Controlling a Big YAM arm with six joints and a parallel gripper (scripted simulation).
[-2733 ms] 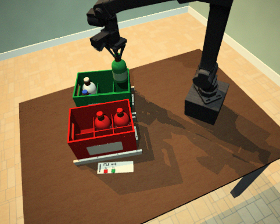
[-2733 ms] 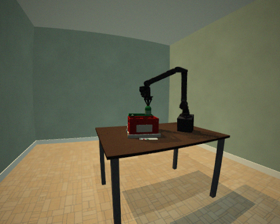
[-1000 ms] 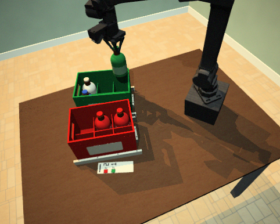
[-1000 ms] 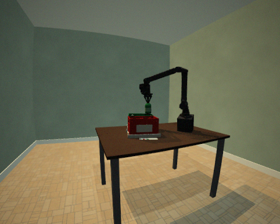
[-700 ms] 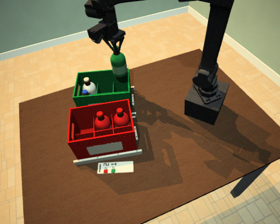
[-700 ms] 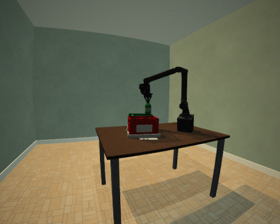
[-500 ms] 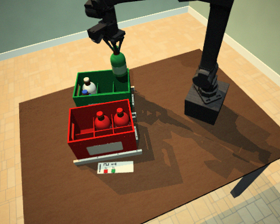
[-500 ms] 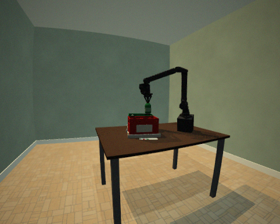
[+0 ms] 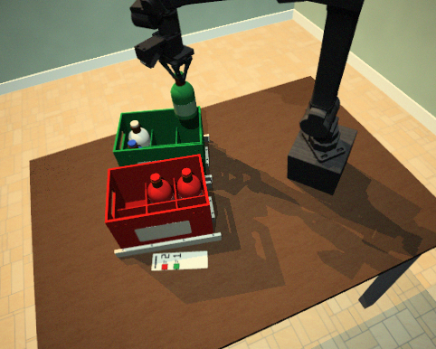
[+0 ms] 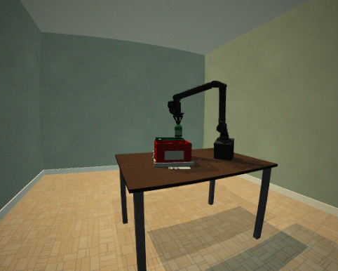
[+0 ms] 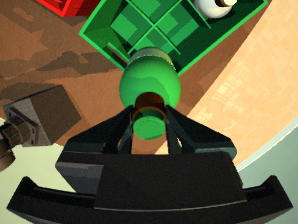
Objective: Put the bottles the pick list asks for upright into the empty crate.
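My gripper is now 6 cm above the green bottle. From my hand the other things lie so: blue-capped bottle: 24 cm below, 19 cm ahead, 4 cm to the left; white bottle: 24 cm below, 17 cm ahead, 5 cm to the right; green crate: 24 cm below, 9 cm ahead, 2 cm to the left.
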